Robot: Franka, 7 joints.
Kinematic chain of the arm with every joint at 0, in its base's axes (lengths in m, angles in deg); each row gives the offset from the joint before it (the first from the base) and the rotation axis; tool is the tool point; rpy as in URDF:
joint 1: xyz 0 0 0.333 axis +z
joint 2: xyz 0 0 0 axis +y
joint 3: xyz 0 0 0.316 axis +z
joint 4: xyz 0.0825 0 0 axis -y
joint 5: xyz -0.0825 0 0.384 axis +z
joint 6: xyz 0 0 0 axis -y
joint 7: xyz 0.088 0 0 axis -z
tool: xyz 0 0 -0.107 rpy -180 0 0
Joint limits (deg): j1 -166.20..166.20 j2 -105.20..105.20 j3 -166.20..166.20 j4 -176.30..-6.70 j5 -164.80..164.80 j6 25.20..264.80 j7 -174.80..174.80
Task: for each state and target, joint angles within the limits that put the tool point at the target. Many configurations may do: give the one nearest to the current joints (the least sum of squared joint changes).
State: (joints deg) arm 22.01 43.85 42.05 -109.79 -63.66 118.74 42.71
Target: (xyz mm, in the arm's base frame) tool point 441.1 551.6 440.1
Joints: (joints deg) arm 18.41 30.20 43.72 -88.86 -65.36 122.39 42.71
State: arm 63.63 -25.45 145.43 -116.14 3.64 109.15 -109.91
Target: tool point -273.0 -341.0 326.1
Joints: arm 74.12 -0.08 155.91 -130.12 5.56 93.62 -109.91
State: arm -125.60 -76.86 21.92 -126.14 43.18 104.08 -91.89
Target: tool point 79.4 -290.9 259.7
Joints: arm -126.40 -28.96 50.70 -162.73 46.12 110.09 -91.89
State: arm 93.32 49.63 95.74 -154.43 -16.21 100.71 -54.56
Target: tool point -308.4 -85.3 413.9
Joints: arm 79.54 67.51 117.09 -148.19 -9.24 91.31 -54.56
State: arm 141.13 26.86 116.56 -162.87 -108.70 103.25 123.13
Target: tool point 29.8 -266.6 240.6
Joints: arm 149.26 38.07 129.23 -176.30 -99.47 104.37 123.13
